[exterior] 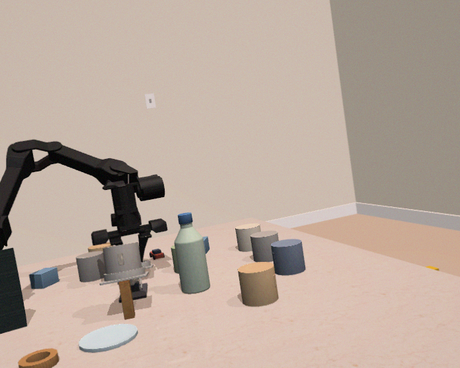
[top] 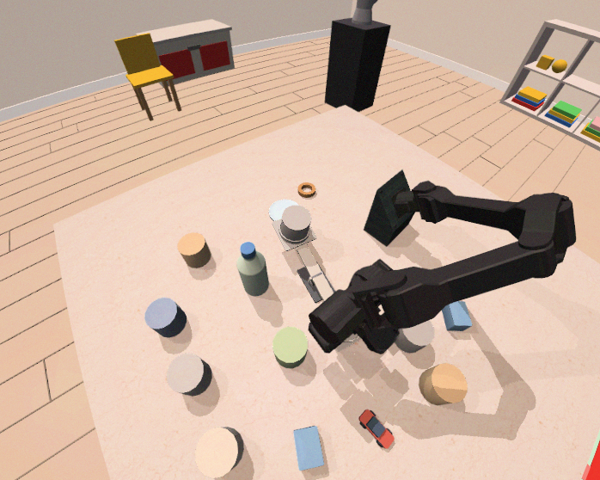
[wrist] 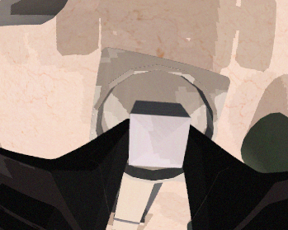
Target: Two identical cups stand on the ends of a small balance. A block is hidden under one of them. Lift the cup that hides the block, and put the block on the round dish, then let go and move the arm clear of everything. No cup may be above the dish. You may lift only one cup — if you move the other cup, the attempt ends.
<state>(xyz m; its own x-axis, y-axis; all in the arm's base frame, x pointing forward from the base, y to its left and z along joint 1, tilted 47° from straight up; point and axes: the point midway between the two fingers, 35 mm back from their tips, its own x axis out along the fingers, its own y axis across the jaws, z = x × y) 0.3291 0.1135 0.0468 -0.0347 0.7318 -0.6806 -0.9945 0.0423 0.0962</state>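
My gripper tip is 7 cm past the grey cup, 26 cm to the left of it and 8 cm below it. Also, from my gripper tip: pale block: 1 cm above; then balance: 3 cm behind, 13 cm to the right; then green cylinder: 11 cm ahead, 6 cm to the right.
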